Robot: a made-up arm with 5 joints. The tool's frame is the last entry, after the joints.
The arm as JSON. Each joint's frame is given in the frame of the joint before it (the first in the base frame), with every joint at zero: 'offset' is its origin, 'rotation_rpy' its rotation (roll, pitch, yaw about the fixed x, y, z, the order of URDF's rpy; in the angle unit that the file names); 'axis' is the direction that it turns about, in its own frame. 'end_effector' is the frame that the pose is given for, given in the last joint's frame.
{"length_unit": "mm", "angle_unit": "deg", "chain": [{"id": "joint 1", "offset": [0.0, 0.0, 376.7], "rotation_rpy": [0.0, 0.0, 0.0], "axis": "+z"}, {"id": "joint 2", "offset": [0.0, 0.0, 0.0], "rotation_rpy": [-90.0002, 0.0, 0.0], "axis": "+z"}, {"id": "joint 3", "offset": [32.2, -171.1, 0.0], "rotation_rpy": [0.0, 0.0, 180.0], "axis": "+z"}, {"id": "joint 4", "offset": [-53.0, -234.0, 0.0], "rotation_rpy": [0.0, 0.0, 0.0], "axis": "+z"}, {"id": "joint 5", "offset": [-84.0, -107.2, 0.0], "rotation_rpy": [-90.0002, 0.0, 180.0], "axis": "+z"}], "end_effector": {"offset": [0.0, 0.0, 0.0], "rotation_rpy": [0.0, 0.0, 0.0]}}
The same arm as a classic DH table. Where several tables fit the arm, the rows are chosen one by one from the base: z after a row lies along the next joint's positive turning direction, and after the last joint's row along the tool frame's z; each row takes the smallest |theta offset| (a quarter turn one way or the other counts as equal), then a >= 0, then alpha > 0; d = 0 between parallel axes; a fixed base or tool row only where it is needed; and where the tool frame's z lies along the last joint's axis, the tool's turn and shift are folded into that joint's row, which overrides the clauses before.
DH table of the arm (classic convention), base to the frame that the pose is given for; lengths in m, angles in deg. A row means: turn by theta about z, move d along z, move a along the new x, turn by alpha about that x. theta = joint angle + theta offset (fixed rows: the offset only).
joint 1: d 0.3767, theta_offset 0, a 0, alpha -90
joint 2: d 0, theta_offset -79.34, a 0.1741, alpha 0
joint 3: d 0, theta_offset -23.42, a -0.2399, alpha 0
joint 4: d 0, theta_offset -77.24, a -0.084, alpha 90
joint 5: d 0.1072, theta_offset 180, a 0, alpha 0

